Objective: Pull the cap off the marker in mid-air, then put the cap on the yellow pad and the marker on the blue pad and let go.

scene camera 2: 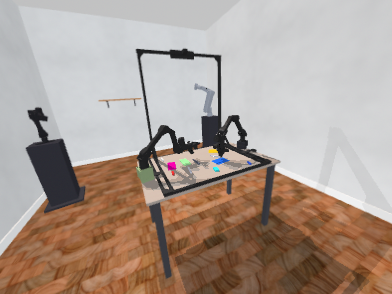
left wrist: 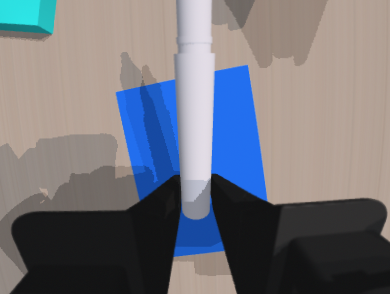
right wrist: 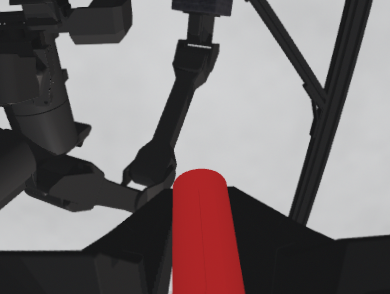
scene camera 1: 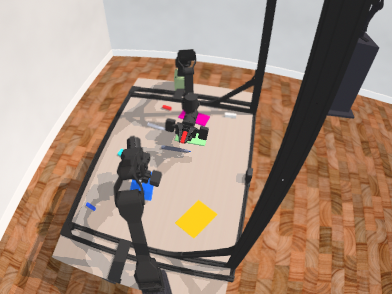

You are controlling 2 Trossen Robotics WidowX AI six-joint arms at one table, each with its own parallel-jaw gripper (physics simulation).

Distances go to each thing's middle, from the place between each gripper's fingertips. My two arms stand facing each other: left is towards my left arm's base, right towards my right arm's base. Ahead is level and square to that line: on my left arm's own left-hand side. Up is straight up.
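The blue pad (left wrist: 149,117) is 40 mm below my left hand. The yellow pad (scene camera 1: 199,215) is 150 mm to the left of my left hand, 250 mm behind it and 40 mm below it.
As for the blue pad and my right hand, that hand is 12 cm to the right of the blue pad, 18 cm short of it and 17 cm above it. The yellow pad is 8 cm behind my right hand, 26 cm to the left of it and 17 cm below it.
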